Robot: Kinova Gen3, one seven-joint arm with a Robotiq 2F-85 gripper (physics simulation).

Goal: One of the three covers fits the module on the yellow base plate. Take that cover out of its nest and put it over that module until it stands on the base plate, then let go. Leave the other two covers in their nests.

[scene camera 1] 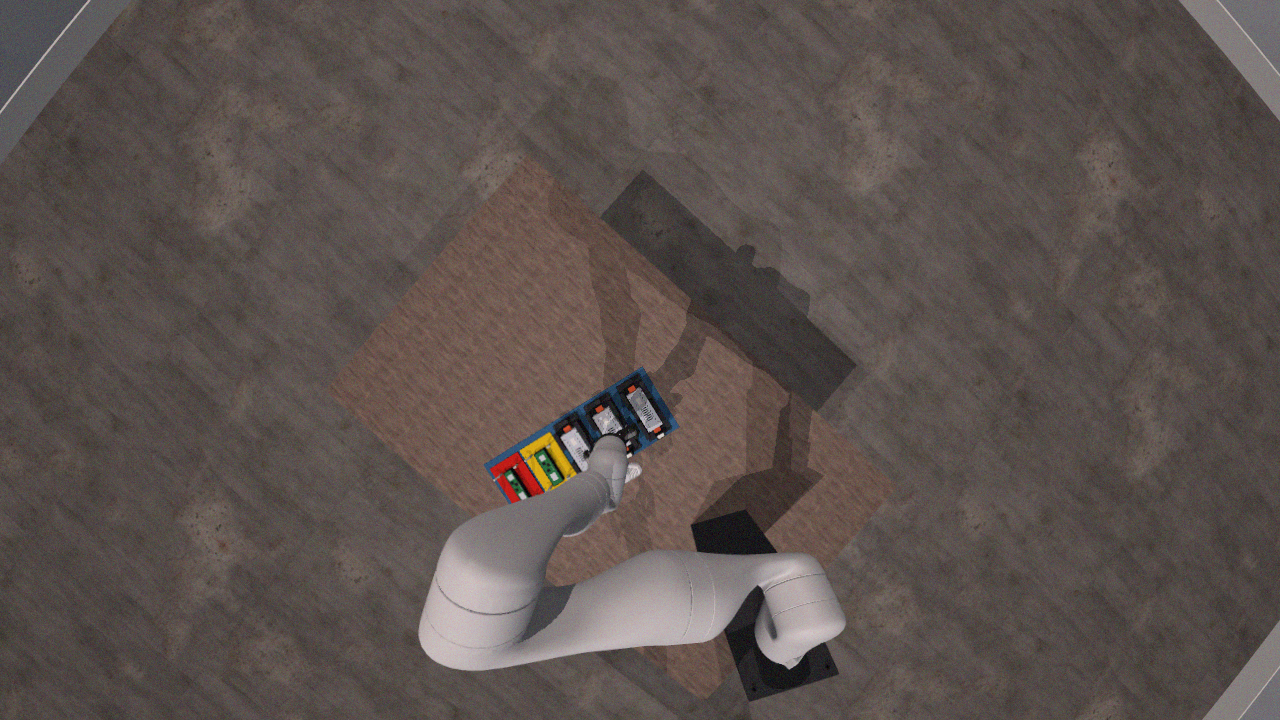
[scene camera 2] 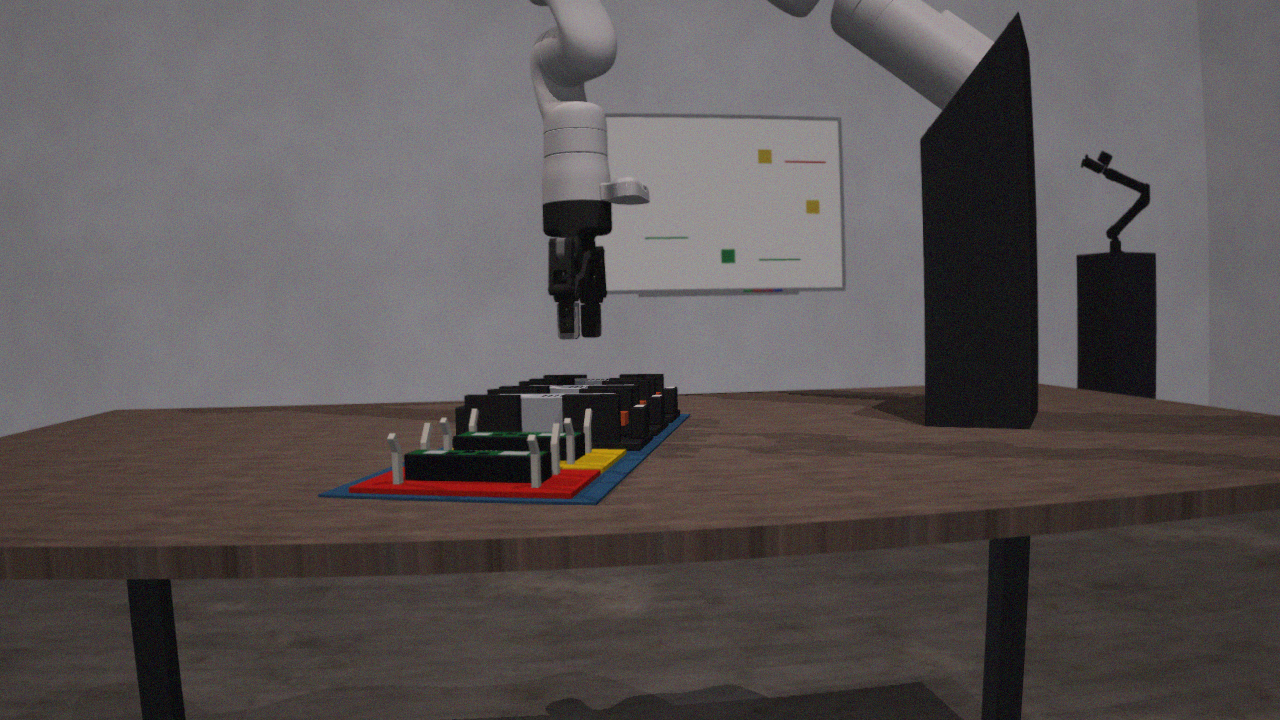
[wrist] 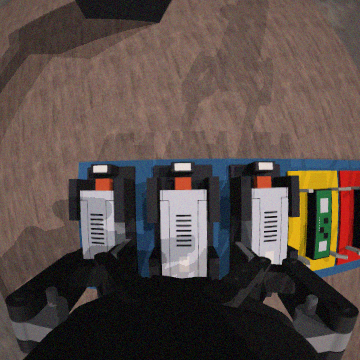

Observation:
I see my gripper (scene camera 2: 580,338), a yellow base plate (scene camera 1: 554,450), a red base plate (scene camera 2: 567,484) and a blue board (scene camera 2: 489,446).
My gripper is seen too in the wrist view (wrist: 182,251). The yellow base plate also shows in scene camera 2 (scene camera 2: 599,459) and in the wrist view (wrist: 296,229). The red base plate shows as well in scene camera 1 (scene camera 1: 522,470).

